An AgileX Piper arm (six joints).
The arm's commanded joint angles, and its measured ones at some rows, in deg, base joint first. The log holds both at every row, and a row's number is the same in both.
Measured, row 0: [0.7 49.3 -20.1 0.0 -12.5 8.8]
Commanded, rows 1 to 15: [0.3 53.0 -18.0 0.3 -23.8 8.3]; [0.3 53.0 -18.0 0.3 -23.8 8.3]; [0.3 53.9 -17.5 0.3 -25.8 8.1]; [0.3 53.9 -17.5 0.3 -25.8 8.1]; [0.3 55.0 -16.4 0.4 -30.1 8.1]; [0.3 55.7 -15.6 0.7 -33.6 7.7]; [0.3 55.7 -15.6 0.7 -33.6 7.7]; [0.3 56.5 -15.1 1.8 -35.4 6.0]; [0.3 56.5 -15.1 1.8 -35.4 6.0]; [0.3 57.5 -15.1 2.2 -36.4 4.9]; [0.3 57.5 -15.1 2.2 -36.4 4.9]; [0.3 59.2 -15.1 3.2 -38.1 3.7]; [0.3 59.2 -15.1 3.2 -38.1 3.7]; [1.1 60.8 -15.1 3.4 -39.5 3.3]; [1.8 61.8 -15.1 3.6 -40.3 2.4]
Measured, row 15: [0.9 60.1 -15.2 3.0 -37.5 4.5]
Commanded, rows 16 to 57: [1.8 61.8 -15.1 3.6 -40.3 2.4]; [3.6 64.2 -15.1 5.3 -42.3 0.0]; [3.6 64.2 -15.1 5.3 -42.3 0.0]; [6.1 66.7 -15.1 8.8 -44.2 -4.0]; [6.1 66.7 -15.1 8.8 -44.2 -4.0]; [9.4 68.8 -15.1 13.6 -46.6 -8.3]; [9.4 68.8 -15.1 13.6 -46.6 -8.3]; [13.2 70.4 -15.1 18.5 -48.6 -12.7]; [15.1 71.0 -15.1 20.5 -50.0 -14.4]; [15.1 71.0 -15.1 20.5 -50.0 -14.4]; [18.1 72.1 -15.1 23.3 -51.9 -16.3]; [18.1 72.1 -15.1 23.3 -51.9 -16.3]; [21.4 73.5 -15.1 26.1 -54.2 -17.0]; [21.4 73.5 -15.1 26.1 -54.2 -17.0]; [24.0 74.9 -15.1 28.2 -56.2 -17.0]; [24.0 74.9 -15.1 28.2 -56.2 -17.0]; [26.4 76.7 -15.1 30.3 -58.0 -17.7]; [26.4 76.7 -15.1 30.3 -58.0 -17.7]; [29.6 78.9 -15.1 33.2 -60.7 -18.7]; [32.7 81.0 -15.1 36.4 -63.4 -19.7]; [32.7 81.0 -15.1 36.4 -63.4 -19.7]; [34.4 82.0 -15.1 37.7 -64.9 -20.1]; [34.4 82.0 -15.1 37.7 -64.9 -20.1]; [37.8 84.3 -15.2 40.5 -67.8 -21.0]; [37.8 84.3 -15.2 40.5 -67.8 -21.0]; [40.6 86.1 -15.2 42.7 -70.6 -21.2]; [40.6 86.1 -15.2 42.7 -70.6 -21.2]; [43.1 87.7 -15.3 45.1 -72.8 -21.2]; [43.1 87.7 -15.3 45.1 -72.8 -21.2]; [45.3 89.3 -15.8 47.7 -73.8 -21.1]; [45.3 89.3 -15.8 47.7 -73.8 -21.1]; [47.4 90.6 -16.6 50.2 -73.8 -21.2]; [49.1 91.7 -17.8 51.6 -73.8 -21.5]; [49.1 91.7 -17.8 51.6 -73.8 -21.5]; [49.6 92.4 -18.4 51.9 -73.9 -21.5]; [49.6 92.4 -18.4 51.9 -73.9 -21.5]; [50.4 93.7 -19.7 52.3 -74.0 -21.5]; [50.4 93.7 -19.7 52.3 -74.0 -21.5]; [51.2 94.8 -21.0 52.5 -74.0 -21.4]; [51.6 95.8 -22.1 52.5 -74.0 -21.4]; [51.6 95.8 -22.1 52.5 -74.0 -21.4]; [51.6 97.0 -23.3 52.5 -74.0 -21.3]
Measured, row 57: [51.4 95.9 -21.8 52.3 -68.9 -21.0]
